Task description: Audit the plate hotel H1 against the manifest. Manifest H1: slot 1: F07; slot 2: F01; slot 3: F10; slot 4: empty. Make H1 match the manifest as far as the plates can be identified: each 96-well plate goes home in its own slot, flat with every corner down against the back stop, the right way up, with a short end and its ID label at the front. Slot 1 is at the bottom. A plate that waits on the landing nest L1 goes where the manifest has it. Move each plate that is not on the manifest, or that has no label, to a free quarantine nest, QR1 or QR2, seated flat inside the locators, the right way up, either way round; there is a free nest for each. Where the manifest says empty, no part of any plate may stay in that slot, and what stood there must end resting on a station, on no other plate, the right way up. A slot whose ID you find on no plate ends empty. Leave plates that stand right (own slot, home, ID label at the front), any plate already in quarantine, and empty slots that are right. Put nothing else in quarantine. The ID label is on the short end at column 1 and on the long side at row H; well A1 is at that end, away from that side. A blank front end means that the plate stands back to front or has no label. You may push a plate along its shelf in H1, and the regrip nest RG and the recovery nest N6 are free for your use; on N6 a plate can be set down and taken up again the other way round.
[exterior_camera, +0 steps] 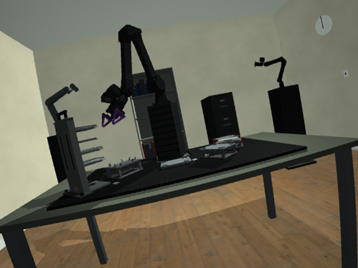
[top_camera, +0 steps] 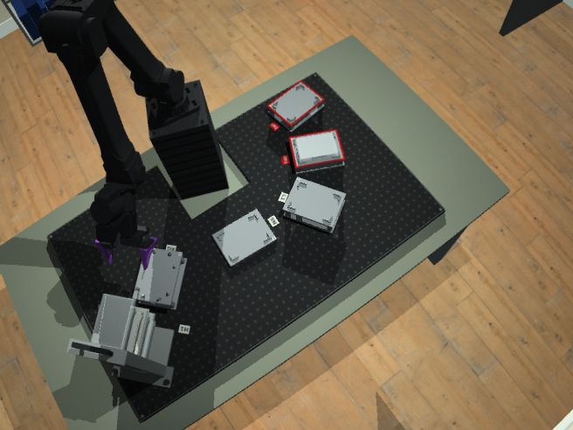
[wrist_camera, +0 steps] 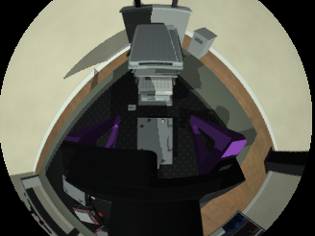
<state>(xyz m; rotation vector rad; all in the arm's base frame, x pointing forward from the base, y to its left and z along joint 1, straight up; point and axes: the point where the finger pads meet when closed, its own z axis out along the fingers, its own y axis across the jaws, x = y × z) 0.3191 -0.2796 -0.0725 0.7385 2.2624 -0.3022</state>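
The grey 96-well plate lies 12 cm ahead of my hand and 9 cm to the right of it. From my hand the other things lie so: plate hotel H1 (18 cm ahead, 14 cm to the right, 12 cm below); then recovery nest N6 (30 cm to the left, 28 cm below, 4 cm behind); then regrip nest RG (23 cm below, 3 cm behind, 2 cm to the left).
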